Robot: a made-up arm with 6 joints. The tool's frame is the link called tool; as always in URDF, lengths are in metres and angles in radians. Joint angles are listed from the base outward.
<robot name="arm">
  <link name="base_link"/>
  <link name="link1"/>
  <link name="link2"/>
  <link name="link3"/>
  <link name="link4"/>
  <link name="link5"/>
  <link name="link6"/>
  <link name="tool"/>
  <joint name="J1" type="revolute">
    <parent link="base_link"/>
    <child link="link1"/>
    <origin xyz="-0.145 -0.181 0.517" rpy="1.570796 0 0"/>
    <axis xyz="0 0 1"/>
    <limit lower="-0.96" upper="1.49"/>
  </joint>
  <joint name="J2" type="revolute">
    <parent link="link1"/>
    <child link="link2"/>
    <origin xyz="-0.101 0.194 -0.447" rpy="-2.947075 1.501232 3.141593"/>
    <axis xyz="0 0 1"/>
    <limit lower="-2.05" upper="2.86"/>
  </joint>
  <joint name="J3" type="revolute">
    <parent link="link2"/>
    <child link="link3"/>
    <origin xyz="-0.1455 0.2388 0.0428" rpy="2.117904 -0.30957 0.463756"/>
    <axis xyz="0 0 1"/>
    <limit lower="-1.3" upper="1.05"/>
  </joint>
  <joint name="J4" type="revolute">
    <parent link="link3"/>
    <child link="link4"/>
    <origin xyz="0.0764 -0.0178 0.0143" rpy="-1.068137 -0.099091 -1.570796"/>
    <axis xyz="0 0 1"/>
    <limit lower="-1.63" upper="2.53"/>
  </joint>
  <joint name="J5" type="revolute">
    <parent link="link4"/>
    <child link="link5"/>
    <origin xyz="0.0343 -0.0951 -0.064" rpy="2.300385 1.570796 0"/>
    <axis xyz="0 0 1"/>
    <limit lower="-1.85" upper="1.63"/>
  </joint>
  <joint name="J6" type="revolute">
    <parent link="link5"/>
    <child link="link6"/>
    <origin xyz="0.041 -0.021 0.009" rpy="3.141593 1.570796 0"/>
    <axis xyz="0 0 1"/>
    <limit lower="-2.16" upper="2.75"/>
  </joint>
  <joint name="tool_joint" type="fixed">
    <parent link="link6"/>
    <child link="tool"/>
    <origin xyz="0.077 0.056 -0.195" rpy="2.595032 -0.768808 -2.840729"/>
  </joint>
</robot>
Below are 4 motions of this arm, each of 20 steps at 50 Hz.
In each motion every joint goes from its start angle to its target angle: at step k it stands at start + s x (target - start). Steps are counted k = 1, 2, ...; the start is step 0. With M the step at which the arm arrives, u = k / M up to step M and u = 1 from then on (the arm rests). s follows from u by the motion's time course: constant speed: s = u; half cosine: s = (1 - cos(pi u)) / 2; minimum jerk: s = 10 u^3 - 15 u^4 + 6 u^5.
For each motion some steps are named. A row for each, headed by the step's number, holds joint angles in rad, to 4 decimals.
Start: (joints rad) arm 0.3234 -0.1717 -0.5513 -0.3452 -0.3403 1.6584
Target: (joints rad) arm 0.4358 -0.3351 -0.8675 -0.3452 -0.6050 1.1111
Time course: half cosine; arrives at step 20
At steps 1, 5, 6, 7, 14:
1: 0.3241 -0.1727 -0.5532 -0.3452 -0.3419 1.6550
5: 0.3399 -0.1956 -0.5976 -0.3452 -0.3791 1.5782
6: 0.3466 -0.2054 -0.6165 -0.3452 -0.3949 1.5456
7: 0.3541 -0.2163 -0.6376 -0.3452 -0.4126 1.5090
14: 0.4126 -0.3014 -0.8023 -0.3452 -0.5504 1.2239

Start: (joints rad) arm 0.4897 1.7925 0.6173 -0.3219 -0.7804 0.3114
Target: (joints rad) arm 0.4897 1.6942 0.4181 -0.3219 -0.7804 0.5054
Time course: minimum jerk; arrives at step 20
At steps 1, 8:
1: 0.4897 1.7924 0.6171 -0.3219 -0.7804 0.3116
8: 0.4897 1.7613 0.5541 -0.3219 -0.7804 0.3730

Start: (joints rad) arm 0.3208 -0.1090 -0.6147 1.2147 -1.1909 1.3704
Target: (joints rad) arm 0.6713 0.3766 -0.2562 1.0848 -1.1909 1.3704
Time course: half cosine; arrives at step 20
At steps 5, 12, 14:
5: 0.3721 -0.0379 -0.5622 1.1957 -1.1909 1.3704
12: 0.5502 0.2088 -0.3801 1.1297 -1.1909 1.3704
14: 0.5991 0.2765 -0.3301 1.1116 -1.1909 1.3704

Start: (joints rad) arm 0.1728 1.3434 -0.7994 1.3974 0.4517 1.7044
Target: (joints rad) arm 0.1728 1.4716 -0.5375 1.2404 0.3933 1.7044
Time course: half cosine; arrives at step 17
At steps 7, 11, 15, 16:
7: 0.1728 1.3900 -0.7043 1.3404 0.4305 1.7044
11: 0.1728 1.4361 -0.6101 1.2839 0.4095 1.7044
15: 0.1728 1.4673 -0.5463 1.2457 0.3953 1.7044
16: 0.1728 1.4705 -0.5397 1.2417 0.3938 1.7044

